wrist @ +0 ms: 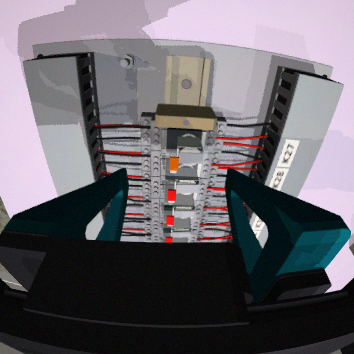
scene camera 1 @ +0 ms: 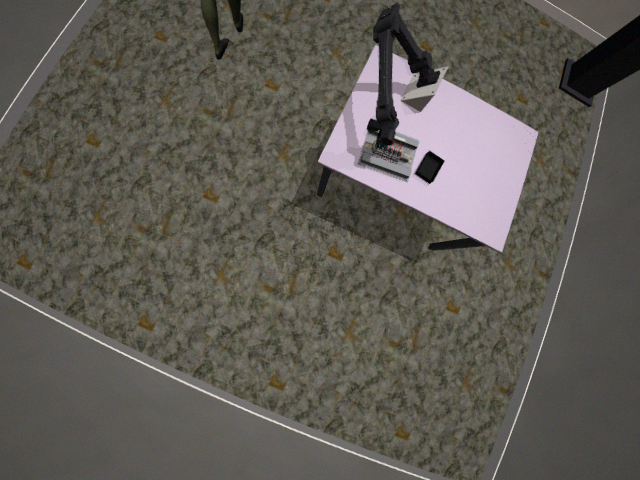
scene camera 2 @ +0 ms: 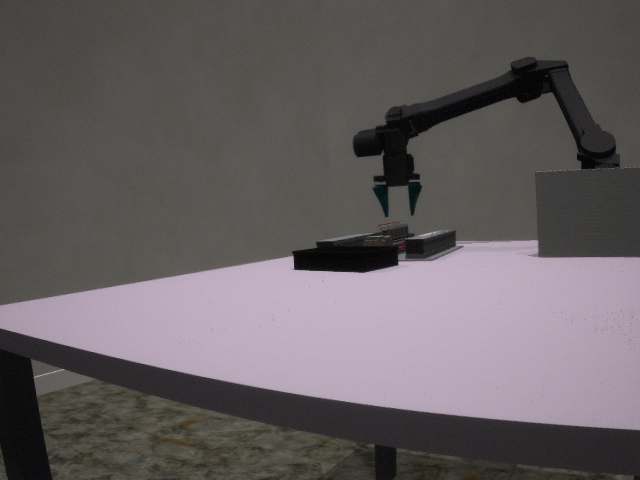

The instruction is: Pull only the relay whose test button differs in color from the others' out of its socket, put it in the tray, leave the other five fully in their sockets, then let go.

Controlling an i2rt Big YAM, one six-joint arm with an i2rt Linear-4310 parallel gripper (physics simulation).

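Frame: origin at the arm's base, x ahead, y left, z up, level; millimetres.
Seen in the pictures: gripper, fingertip midpoint: point(wrist: 176, 176) point(scene camera 1: 379, 142) point(scene camera 2: 399, 216); arm's base, link origin: point(scene camera 1: 428, 80) point(scene camera 2: 605, 202).
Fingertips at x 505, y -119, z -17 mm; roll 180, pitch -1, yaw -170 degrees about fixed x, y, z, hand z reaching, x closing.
Observation:
Pixels of each thing's top centre, then the offset from my fingertips to it. Level surfaces: height alone.
- relay with the orange test button, top centre: point(wrist: 185, 164) point(scene camera 2: 402, 221) 1 mm right, 6 mm back, 13 mm down
- black tray, top centre: point(scene camera 2: 345, 248) point(scene camera 1: 431, 166) 345 mm left, 41 mm back, 48 mm down
- tan end block, top centre: point(wrist: 185, 122) 20 mm right, 4 mm back, 42 mm down
- pink table, surface height: 83 mm down
In the wrist view, the relay with the orange test button point(wrist: 173, 164) sits in the socket row near the tan end block. Relays with red buttons point(wrist: 171, 195) point(wrist: 170, 220) follow it toward the gripper; the lower end of the row is hidden behind the gripper body. My gripper point(scene camera 2: 399, 214) point(wrist: 176, 176) is partly open and empty. It hangs above the relay row, pointing down, with one teal finger on each side of the row in the wrist view. The black tray point(scene camera 1: 430, 167) point(scene camera 2: 330, 260) stands on the table beside the relay panel and looks empty from above.
Grey wire ducts point(scene camera 2: 434, 243) point(wrist: 55, 100) run along both sides of the relay row, with red and black wires between. The tan end block point(wrist: 185, 120) stands at the row's end. The pale mounting stand point(scene camera 1: 424, 93) is at the arm's base, on the pink table point(scene camera 1: 475, 155).

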